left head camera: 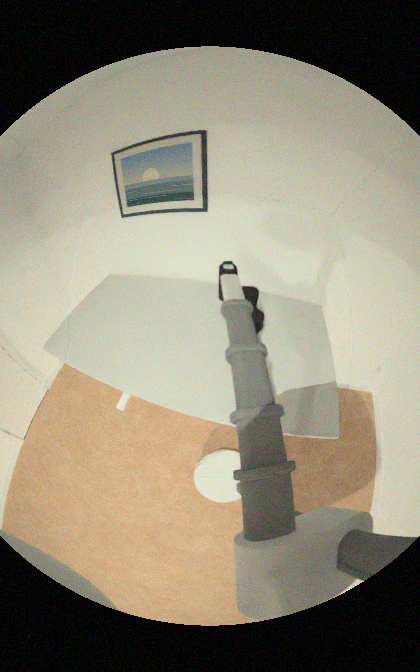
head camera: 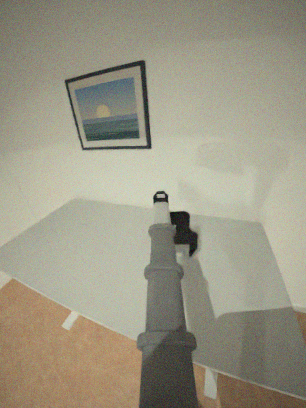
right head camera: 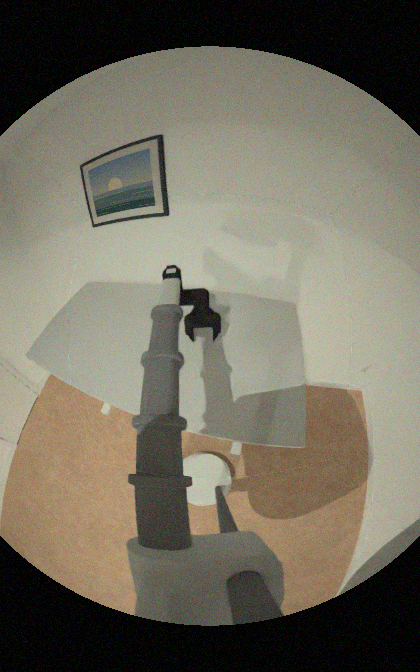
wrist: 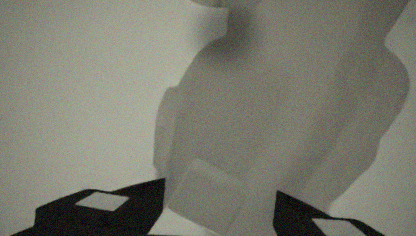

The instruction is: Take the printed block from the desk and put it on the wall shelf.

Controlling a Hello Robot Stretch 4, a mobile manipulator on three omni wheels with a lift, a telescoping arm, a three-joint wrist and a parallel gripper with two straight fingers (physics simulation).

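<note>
The printed block is a small pale grey block, set askew in the gripper's shadow on the desk. In the wrist view it lies low in the picture, between the two dark fingertips and nearer the left one. My gripper is open, its fingers wide apart, and points down above the desk; it is not shut on the block. The arm partly hides it in the head and left head views. I cannot make out the wall shelf in these frames.
A framed sunset picture hangs on the back wall, left of the arm. A white round object is on the brown floor before the desk. A wall rises at the desk's right.
</note>
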